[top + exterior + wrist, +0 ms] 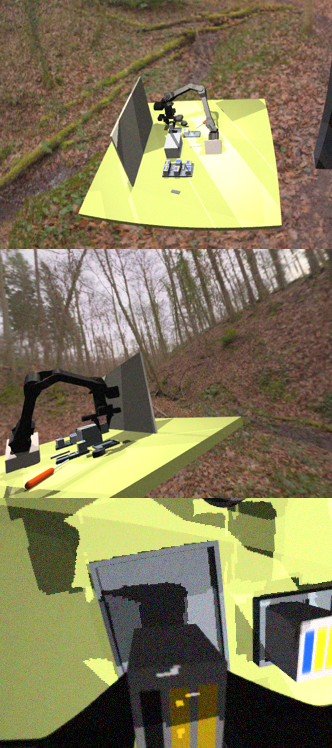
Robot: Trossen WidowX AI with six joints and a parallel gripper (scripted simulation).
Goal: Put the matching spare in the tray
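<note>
Right now my gripper tip is 70 mm above the flat tray and 10 mm past it. Also, from my gripper tip: grey rack (150 mm behind, 60 mm below); mounted unit (190 mm to the left, 70 mm behind, 20 mm below); black puck (120 mm to the right, 60 mm below, 50 mm behind).
</note>
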